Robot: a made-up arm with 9 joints.
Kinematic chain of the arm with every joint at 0, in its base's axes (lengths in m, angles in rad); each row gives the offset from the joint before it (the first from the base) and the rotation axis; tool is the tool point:
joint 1: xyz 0 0 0.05 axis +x
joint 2: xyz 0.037 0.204 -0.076 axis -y
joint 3: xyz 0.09 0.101 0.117 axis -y
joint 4: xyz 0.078 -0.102 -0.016 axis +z
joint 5: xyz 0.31 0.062 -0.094 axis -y
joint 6: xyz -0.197 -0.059 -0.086 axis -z
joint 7: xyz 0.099 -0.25 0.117 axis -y
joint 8: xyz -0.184 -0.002 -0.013 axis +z
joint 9: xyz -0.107 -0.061 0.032 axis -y
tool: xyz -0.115 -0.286 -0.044
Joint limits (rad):
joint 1: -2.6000..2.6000
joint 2: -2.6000..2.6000
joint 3: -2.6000..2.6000
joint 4: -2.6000..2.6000
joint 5: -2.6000..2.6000
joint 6: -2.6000..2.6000
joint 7: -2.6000..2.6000
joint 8: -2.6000..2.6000
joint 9: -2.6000..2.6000
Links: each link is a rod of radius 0.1 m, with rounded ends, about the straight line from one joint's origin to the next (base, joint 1, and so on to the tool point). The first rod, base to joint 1, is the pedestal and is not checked.
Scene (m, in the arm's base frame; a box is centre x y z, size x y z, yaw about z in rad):
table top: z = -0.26
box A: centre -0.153 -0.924 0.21 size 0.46 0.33 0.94 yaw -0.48
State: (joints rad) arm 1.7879 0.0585 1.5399 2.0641 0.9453 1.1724 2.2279 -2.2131 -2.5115
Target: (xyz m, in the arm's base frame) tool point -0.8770 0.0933 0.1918
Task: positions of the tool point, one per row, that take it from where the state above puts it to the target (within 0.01 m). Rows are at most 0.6 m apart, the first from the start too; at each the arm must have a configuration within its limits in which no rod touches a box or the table.
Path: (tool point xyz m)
1: 0.3342 -0.4338 0.9200
2: -0.1098 -0.3895 1.0102
3: -0.6038 -0.1046 0.8885
4: -0.7804 -0.1571 0.6610
5: -0.8814 -0.0811 0.4079
6: -0.8770 0.0933 0.1918

